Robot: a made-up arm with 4 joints. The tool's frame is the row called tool.
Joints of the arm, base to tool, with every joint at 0 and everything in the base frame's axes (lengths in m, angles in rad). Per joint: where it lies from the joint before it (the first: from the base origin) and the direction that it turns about. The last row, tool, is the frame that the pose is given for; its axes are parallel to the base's.
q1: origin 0 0 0.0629 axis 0 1 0
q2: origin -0.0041 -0.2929 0.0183 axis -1 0 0
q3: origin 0.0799 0.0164 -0.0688 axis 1 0 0
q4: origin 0.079 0.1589 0.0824 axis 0 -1 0
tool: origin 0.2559 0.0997 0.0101
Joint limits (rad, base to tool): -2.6..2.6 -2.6..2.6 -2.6..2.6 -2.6..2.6
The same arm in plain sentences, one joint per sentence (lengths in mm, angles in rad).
The arm has four revolute joints in a row. What follows holds with every joint at zero, and every direction is one of the base frame's. The first joint is mounted 62.9 mm along +z from the base frame's origin and turns about +y, from -2.6 to 2.6 rad. The second joint is mounted 4.1 mm along -x and 292.9 mm along -y and 18.3 mm along +z from the first joint and turns about -x, from -2.6 to 2.6 rad. The third joint is mounted 79.9 mm along +x and 16.4 mm along +y and 68.8 mm along -z from the second joint and turns about +x, from -2.6 to 2.6 rad. The fourth joint is mounted 79 mm along +x and 158.9 mm along +y and 82.4 mm along +z from the third joint and turns about -y, from -2.6 to 2.6 rad. The tool frame, which is the frame that the pose is given for, is mounted 255.9 mm along +x and 99.7 mm along +y and 10.1 mm along +z from the fourth joint; its axes are parallel to the base frame's.
